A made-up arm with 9 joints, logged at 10 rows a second.
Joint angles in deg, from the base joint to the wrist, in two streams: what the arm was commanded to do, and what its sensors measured. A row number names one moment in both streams.
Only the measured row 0 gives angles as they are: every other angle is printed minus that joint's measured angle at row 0.
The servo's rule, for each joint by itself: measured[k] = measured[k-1] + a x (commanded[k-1-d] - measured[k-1]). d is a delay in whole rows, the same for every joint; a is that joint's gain. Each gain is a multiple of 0.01, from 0.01 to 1. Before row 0 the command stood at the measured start. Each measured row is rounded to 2 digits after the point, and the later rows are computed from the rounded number. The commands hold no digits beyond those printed.
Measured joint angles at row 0:
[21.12, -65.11, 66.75, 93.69, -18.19, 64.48, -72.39, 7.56, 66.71]
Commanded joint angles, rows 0 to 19:
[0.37, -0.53, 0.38, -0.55, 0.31, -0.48, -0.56, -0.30, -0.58]
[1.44, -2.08, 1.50, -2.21, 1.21, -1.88, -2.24, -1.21, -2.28]
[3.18, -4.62, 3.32, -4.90, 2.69, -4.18, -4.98, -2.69, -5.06]
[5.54, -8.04, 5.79, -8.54, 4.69, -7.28, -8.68, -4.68, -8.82]
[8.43, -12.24, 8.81, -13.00, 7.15, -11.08, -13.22, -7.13, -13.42]
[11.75, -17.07, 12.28, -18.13, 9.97, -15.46, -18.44, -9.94, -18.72]
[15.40, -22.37, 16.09, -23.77, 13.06, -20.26, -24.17, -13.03, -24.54]
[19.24, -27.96, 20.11, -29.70, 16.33, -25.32, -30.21, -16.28, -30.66]
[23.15, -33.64, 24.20, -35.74, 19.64, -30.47, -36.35, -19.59, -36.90]
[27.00, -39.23, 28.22, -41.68, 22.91, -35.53, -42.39, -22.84, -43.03]
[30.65, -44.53, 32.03, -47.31, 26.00, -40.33, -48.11, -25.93, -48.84]
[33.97, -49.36, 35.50, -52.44, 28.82, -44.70, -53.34, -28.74, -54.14]
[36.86, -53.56, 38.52, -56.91, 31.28, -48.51, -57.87, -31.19, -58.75]
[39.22, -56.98, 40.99, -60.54, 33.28, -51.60, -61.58, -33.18, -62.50]
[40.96, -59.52, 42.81, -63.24, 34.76, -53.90, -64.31, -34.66, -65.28]
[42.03, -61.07, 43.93, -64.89, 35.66, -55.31, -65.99, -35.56, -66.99]
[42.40, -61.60, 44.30, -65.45, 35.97, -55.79, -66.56, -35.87, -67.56]
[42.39, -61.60, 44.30, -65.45, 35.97, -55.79, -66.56, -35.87, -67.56]
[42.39, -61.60, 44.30, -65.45, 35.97, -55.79, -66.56, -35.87, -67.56]
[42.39, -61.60, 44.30, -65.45, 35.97, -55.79, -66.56, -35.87, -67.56]
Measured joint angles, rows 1 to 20:
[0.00, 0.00, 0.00, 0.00, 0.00, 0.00, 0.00, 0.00, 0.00]
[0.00, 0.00, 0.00, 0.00, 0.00, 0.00, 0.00, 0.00, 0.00]
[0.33, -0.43, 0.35, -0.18, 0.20, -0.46, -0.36, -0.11, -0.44]
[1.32, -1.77, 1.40, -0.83, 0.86, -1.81, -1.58, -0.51, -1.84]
[2.98, -4.08, 3.15, -2.13, 2.05, -4.06, -3.79, -1.29, -4.29]
[5.26, -7.29, 5.55, -4.18, 3.77, -7.12, -6.97, -2.51, -7.73]
[8.08, -11.30, 8.52, -7.00, 5.97, -10.88, -11.03, -4.17, -12.05]
[11.35, -15.97, 11.94, -10.56, 8.57, -15.23, -15.85, -6.25, -17.12]
[14.95, -21.15, 15.72, -14.79, 11.49, -20.01, -21.26, -8.69, -22.76]
[18.77, -26.67, 19.71, -19.56, 14.64, -25.05, -27.08, -11.42, -28.76]
[22.67, -32.32, 23.80, -24.74, 17.89, -30.20, -33.11, -14.36, -34.95]
[26.52, -37.92, 27.82, -30.16, 21.15, -35.26, -39.14, -17.41, -41.09]
[30.20, -43.27, 31.65, -35.65, 24.30, -40.08, -44.97, -20.48, -46.98]
[33.56, -48.20, 35.15, -41.02, 27.24, -44.47, -50.41, -23.45, -52.42]
[36.50, -52.54, 38.22, -46.10, 29.87, -48.31, -55.26, -26.24, -57.23]
[38.92, -56.14, 40.74, -50.72, 32.09, -51.44, -59.37, -28.74, -61.24]
[40.74, -58.88, 42.62, -54.73, 33.83, -53.78, -62.58, -30.87, -64.31]
[41.89, -60.65, 43.81, -57.98, 35.02, -55.23, -64.80, -32.56, -66.35]
[42.34, -61.42, 44.26, -60.37, 35.64, -55.76, -65.94, -33.75, -67.27]
[42.38, -61.57, 44.30, -62.00, 35.85, -55.79, -66.34, -34.51, -67.49]
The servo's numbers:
d 2
a 0.89 0.81 0.91 0.32 0.65 0.95 0.65 0.36 0.76

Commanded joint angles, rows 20 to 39:
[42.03, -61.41, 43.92, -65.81, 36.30, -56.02, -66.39, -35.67, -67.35]
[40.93, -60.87, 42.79, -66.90, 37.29, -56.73, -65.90, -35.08, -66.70]
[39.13, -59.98, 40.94, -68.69, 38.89, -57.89, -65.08, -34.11, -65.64]
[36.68, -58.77, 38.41, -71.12, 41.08, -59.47, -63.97, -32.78, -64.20]
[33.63, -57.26, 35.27, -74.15, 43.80, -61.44, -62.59, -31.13, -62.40]
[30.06, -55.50, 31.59, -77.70, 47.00, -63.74, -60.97, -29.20, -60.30]
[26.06, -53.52, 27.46, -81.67, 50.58, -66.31, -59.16, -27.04, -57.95]
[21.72, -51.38, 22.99, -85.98, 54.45, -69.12, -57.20, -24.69, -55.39]
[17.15, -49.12, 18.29, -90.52, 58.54, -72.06, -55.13, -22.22, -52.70]
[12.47, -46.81, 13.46, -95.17, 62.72, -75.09, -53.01, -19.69, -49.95]
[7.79, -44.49, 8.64, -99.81, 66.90, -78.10, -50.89, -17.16, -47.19]
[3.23, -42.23, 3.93, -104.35, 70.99, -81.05, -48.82, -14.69, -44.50]
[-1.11, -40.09, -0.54, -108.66, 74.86, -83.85, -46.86, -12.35, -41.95]
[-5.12, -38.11, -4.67, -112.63, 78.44, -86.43, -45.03, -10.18, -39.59]
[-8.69, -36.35, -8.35, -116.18, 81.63, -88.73, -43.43, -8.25, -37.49]
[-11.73, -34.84, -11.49, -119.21, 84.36, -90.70, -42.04, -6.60, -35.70]
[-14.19, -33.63, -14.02, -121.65, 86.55, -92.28, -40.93, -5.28, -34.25]
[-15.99, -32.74, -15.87, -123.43, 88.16, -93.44, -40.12, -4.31, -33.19]
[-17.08, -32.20, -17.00, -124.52, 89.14, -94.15, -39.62, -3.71, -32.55]
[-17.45, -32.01, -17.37, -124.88, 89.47, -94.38, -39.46, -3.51, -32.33]
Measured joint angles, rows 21 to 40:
[42.39, -61.59, 44.30, -63.10, 35.93, -55.79, -66.48, -35.00, -67.54]
[42.39, -61.60, 44.30, -63.85, 35.96, -55.79, -66.53, -35.31, -67.56]
[42.07, -61.45, 43.95, -64.48, 36.18, -56.01, -66.44, -35.44, -67.40]
[41.06, -60.98, 42.89, -65.25, 36.90, -56.69, -66.09, -35.31, -66.87]
[39.34, -60.17, 41.12, -66.35, 38.19, -57.83, -65.43, -34.88, -65.94]
[36.97, -59.04, 38.65, -67.88, 40.07, -59.39, -64.48, -34.12, -64.62]
[34.00, -57.60, 35.57, -69.89, 42.49, -61.34, -63.25, -33.04, -62.93]
[30.49, -55.90, 31.95, -72.39, 45.42, -63.62, -61.77, -31.66, -60.93]
[26.55, -53.97, 27.86, -75.36, 48.77, -66.18, -60.07, -30.00, -58.67]
[22.25, -51.87, 23.43, -78.76, 52.46, -68.97, -58.20, -28.09, -56.18]
[17.71, -49.64, 18.75, -82.52, 56.41, -71.91, -56.20, -25.98, -53.54]
[13.05, -47.35, 13.94, -86.57, 60.51, -74.93, -54.13, -23.72, -50.81]
[8.37, -45.03, 9.12, -90.81, 64.66, -77.94, -52.02, -21.36, -48.06]
[3.80, -42.76, 4.40, -95.14, 68.77, -80.89, -49.94, -18.96, -45.35]
[-0.57, -40.60, -0.10, -99.47, 72.73, -83.70, -47.94, -16.58, -42.77]
[-4.62, -38.58, -4.26, -103.68, 76.44, -86.29, -46.05, -14.28, -40.35]
[-8.24, -36.77, -7.98, -107.68, 79.81, -88.61, -44.35, -12.11, -38.18]
[-11.35, -35.21, -11.17, -111.37, 82.77, -90.60, -42.85, -10.13, -36.30]
[-13.88, -33.93, -13.76, -114.66, 85.23, -92.20, -41.60, -8.38, -34.74]
[-15.76, -32.97, -15.68, -117.47, 87.13, -93.38, -40.64, -6.91, -33.56]

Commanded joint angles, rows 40 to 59:
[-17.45, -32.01, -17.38, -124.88, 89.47, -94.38, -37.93, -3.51, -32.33]
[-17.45, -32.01, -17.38, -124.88, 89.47, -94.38, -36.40, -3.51, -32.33]
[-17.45, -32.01, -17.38, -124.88, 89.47, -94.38, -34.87, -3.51, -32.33]
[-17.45, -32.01, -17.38, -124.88, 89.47, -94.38, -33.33, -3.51, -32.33]
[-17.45, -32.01, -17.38, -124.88, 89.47, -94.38, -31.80, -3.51, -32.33]
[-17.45, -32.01, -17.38, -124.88, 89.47, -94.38, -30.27, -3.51, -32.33]
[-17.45, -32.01, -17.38, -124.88, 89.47, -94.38, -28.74, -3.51, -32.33]
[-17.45, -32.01, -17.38, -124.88, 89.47, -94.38, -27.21, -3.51, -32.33]
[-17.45, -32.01, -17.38, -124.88, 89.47, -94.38, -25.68, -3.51, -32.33]
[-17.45, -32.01, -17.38, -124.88, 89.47, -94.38, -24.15, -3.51, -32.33]
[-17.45, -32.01, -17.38, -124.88, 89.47, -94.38, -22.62, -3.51, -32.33]
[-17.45, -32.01, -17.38, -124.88, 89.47, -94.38, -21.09, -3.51, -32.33]
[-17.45, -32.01, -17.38, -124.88, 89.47, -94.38, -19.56, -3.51, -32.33]
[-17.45, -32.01, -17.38, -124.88, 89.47, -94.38, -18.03, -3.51, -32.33]
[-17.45, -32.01, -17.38, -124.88, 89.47, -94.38, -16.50, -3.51, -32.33]
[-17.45, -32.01, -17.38, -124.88, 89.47, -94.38, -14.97, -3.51, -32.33]
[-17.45, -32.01, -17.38, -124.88, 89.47, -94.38, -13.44, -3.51, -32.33]
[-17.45, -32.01, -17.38, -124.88, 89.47, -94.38, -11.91, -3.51, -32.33]
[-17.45, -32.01, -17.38, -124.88, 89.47, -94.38, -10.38, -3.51, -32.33]
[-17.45, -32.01, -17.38, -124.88, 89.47, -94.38, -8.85, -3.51, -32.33]
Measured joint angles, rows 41 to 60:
[-16.93, -32.35, -16.88, -119.73, 88.44, -94.11, -39.98, -5.76, -32.79]
[-17.39, -32.07, -17.33, -121.38, 89.11, -94.37, -39.64, -4.95, -32.44]
[-17.44, -32.02, -17.38, -122.50, 89.34, -94.38, -38.53, -4.43, -32.36]
[-17.45, -32.01, -17.38, -123.26, 89.42, -94.38, -37.15, -4.10, -32.34]
[-17.45, -32.01, -17.38, -123.78, 89.45, -94.38, -35.67, -3.89, -32.33]
[-17.45, -32.01, -17.38, -124.13, 89.46, -94.38, -34.15, -3.75, -32.33]
[-17.45, -32.01, -17.38, -124.37, 89.47, -94.38, -32.62, -3.66, -32.33]
[-17.45, -32.01, -17.38, -124.53, 89.47, -94.38, -31.09, -3.61, -32.33]
[-17.45, -32.01, -17.38, -124.64, 89.47, -94.38, -29.56, -3.57, -32.33]
[-17.45, -32.01, -17.38, -124.72, 89.47, -94.38, -28.03, -3.55, -32.33]
[-17.45, -32.01, -17.38, -124.77, 89.47, -94.38, -26.50, -3.54, -32.33]
[-17.45, -32.01, -17.38, -124.81, 89.47, -94.38, -24.97, -3.53, -32.33]
[-17.45, -32.01, -17.38, -124.83, 89.47, -94.38, -23.44, -3.52, -32.33]
[-17.45, -32.01, -17.38, -124.85, 89.47, -94.38, -21.91, -3.52, -32.33]
[-17.45, -32.01, -17.38, -124.86, 89.47, -94.38, -20.38, -3.52, -32.33]
[-17.45, -32.01, -17.38, -124.87, 89.47, -94.38, -18.85, -3.52, -32.33]
[-17.45, -32.01, -17.38, -124.87, 89.47, -94.38, -17.32, -3.52, -32.33]
[-17.45, -32.01, -17.38, -124.87, 89.47, -94.38, -15.79, -3.52, -32.33]
[-17.45, -32.01, -17.38, -124.87, 89.47, -94.38, -14.26, -3.52, -32.33]
[-17.45, -32.01, -17.38, -124.87, 89.47, -94.38, -12.73, -3.52, -32.33]

